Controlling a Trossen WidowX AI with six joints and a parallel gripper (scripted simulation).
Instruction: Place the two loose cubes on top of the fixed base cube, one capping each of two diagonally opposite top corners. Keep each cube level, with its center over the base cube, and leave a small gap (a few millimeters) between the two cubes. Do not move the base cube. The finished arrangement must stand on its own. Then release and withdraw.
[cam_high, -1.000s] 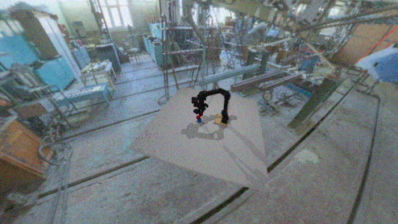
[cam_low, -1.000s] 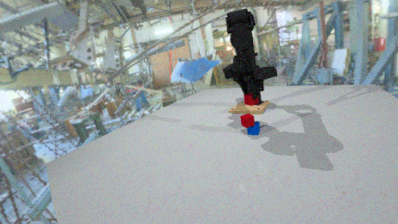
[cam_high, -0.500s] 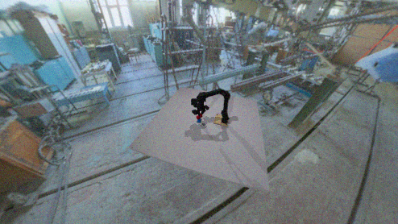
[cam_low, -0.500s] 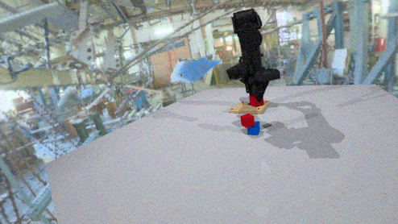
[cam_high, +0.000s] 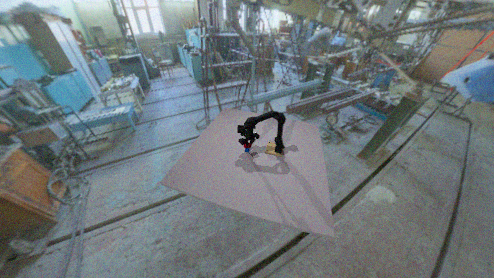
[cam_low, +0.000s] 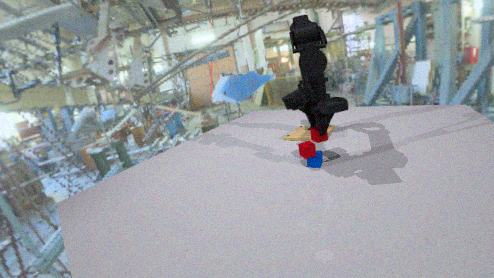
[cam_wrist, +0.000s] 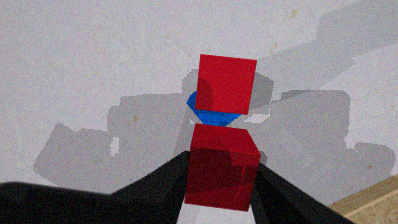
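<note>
My gripper tip is now 70 mm above the blue base cube, 20 mm short of it and 10 mm to the left of it.
</note>
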